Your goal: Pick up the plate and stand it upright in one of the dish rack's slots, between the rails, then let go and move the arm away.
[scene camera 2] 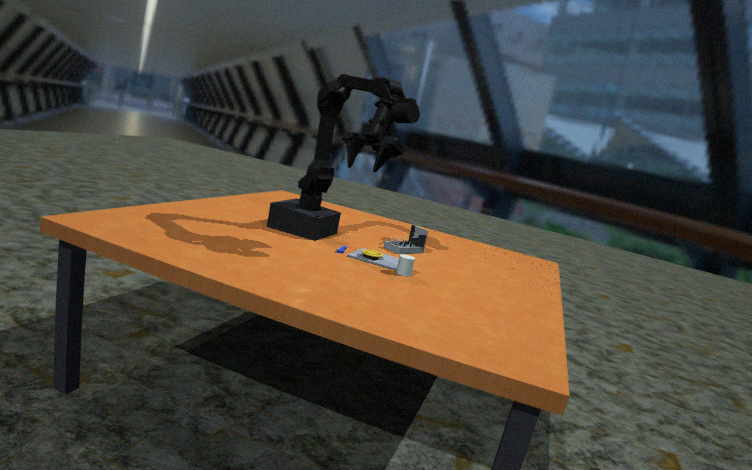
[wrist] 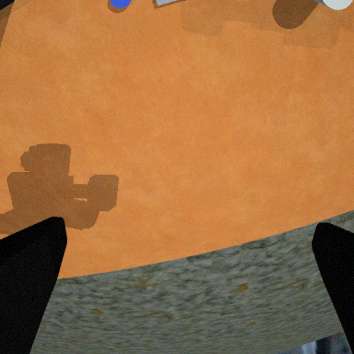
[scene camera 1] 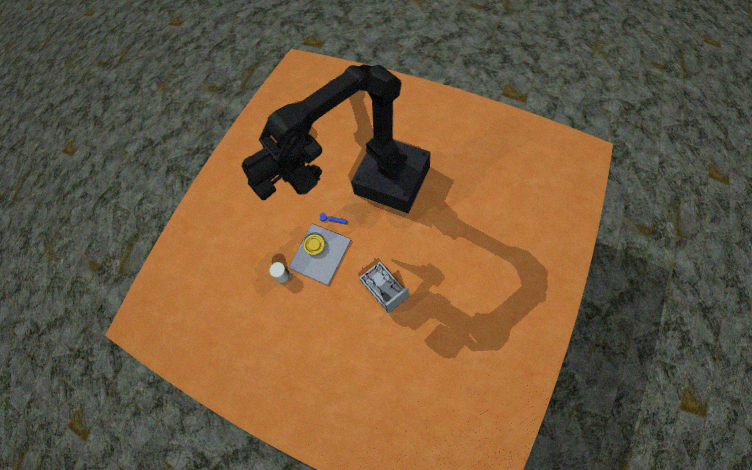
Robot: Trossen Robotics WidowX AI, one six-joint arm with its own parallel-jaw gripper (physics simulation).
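Observation:
A small yellow plate (scene camera 1: 313,244) (scene camera 2: 372,254) lies flat on a grey square board (scene camera 1: 327,267) (scene camera 2: 387,261). The grey dish rack (scene camera 1: 398,299) (scene camera 2: 403,249) stands on the table beside the board, with small upright pegs and a taller panel at one end. No plate stands in it. My gripper (scene camera 1: 285,188) (scene camera 2: 363,167) (wrist: 194,235) is open and empty, high above the table and apart from plate and rack. In the wrist view its fingers are wide apart over the table's edge; the plate and the rack do not show there.
A white cup (scene camera 1: 278,272) (scene camera 2: 405,265) (wrist: 338,2) stands beside the board's outer corner. A blue spoon-like piece (scene camera 1: 336,220) (scene camera 2: 341,249) (wrist: 120,2) lies between the board and the arm's black base (scene camera 1: 390,180) (scene camera 2: 303,220). The arm's shadows fall across the orange table (scene camera 1: 232,354) (scene camera 2: 471,310) (wrist: 200,125).

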